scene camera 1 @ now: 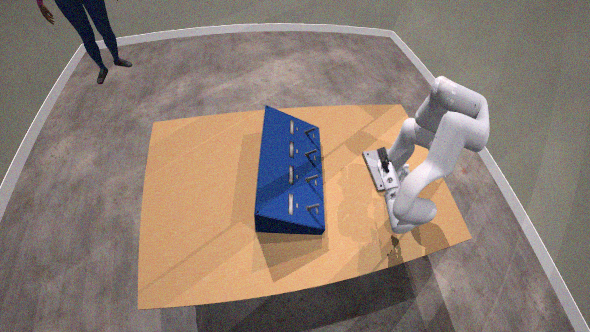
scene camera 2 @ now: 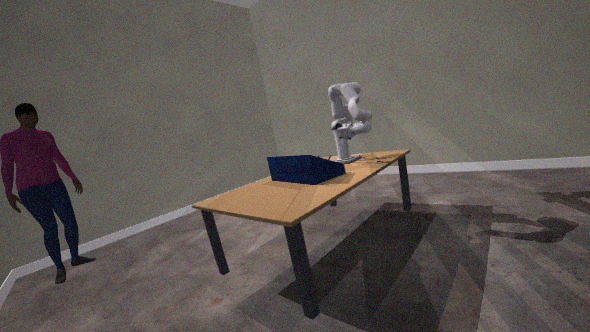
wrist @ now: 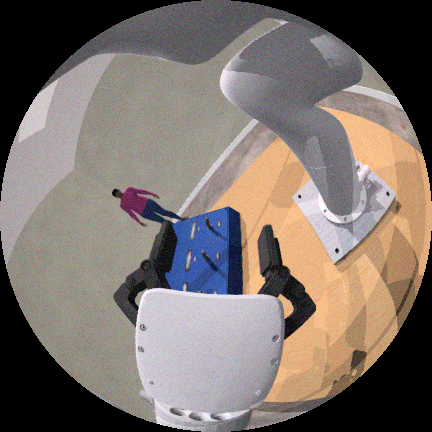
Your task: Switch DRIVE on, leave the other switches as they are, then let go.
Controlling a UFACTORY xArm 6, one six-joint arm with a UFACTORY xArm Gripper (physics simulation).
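Places are measured from the arm's base along level axes (x ahead, y left, z up), in millimetres.
Where they show: gripper, fingertip midpoint: [scene camera 1: 384, 154] [scene camera 2: 336, 132] [wrist: 216, 231]; arm's base at its link origin: [scene camera 2: 344, 158] [wrist: 342, 197].
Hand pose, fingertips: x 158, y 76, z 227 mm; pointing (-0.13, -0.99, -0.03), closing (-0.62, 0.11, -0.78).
Observation:
Each offset is from my fingertips to the top centre of the thing. "spot": to the spot under its first point. Level surfaces: height alone.
A blue sloped switch box [scene camera 1: 280, 160] [scene camera 2: 295, 169] [wrist: 234, 250] stands on the table. It carries a row of dark lever switches; in scene camera 1 they are a far lever {dz -118, dx +208, dy -248 mm} [scene camera 1: 311, 133], two middle levers [scene camera 1: 311, 154] [scene camera 1: 311, 180] and a near lever {dz -118, dx +267, dy +107 mm} [scene camera 1: 313, 207]. Pale label plates {spot: dz -127, dx +328, dy -22 mm} [scene camera 1: 291, 175] lie beside them; their text is too small to read, so I cannot tell which lever is DRIVE. My gripper [scene camera 1: 383, 153] [scene camera 2: 337, 126] [wrist: 216, 231] is open and empty, above the table on the robot-base side of the box, apart from the levers. In the wrist view its body hides part of the box.
The wooden table {dz -248 mm} [scene camera 1: 195, 200] [scene camera 2: 250, 200] [wrist: 272, 190] carries the box and the arm's base plate [scene camera 1: 372, 172] [wrist: 320, 230]. The white arm [scene camera 1: 445, 140] [scene camera 2: 352, 105] [wrist: 330, 145] bends above its base. A person [scene camera 1: 92, 32] [scene camera 2: 37, 165] [wrist: 135, 201] stands on the floor beyond the table.

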